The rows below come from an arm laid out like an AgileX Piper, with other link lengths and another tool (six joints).
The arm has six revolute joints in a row. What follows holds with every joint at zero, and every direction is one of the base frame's.
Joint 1 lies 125.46 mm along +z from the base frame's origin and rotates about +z.
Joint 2 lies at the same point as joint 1 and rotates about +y.
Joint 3 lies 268.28 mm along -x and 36.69 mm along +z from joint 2 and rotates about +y.
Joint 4 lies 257.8 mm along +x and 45.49 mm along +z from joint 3 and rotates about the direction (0.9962, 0, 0.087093).
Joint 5 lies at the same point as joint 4 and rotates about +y.
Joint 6 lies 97 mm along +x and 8.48 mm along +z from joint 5 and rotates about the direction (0.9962, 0, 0.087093).
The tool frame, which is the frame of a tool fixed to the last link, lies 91.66 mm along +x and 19 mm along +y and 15.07 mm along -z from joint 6; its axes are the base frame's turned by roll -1.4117, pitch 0.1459 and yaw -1.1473 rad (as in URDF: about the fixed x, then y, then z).
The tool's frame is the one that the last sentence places.
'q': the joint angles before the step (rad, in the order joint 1, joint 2, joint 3, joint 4, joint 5, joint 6). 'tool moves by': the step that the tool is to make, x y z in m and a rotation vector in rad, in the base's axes. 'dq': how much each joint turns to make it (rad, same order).
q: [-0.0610, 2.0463, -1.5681, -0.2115, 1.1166, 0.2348]
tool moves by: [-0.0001, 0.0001, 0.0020, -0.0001, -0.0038, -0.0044]
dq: [0.0001, -0.0052, 0.0002, 0.0000, 0.0019, 0.0042]
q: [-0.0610, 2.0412, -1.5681, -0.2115, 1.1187, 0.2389]
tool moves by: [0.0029, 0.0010, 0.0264, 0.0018, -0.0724, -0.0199]
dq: [0.0000, -0.0664, 0.0003, 0.0042, -0.0026, 0.0194]
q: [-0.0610, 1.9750, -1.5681, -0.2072, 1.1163, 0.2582]
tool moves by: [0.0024, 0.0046, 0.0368, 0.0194, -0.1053, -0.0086]
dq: [0.0001, -0.0916, 0.0003, 0.0253, -0.0121, 0.0042]
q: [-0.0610, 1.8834, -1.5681, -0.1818, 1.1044, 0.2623]
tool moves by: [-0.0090, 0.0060, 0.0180, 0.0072, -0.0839, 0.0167]
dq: [0.0073, -0.1024, 0.0853, 0.0096, -0.0673, 0.0001]
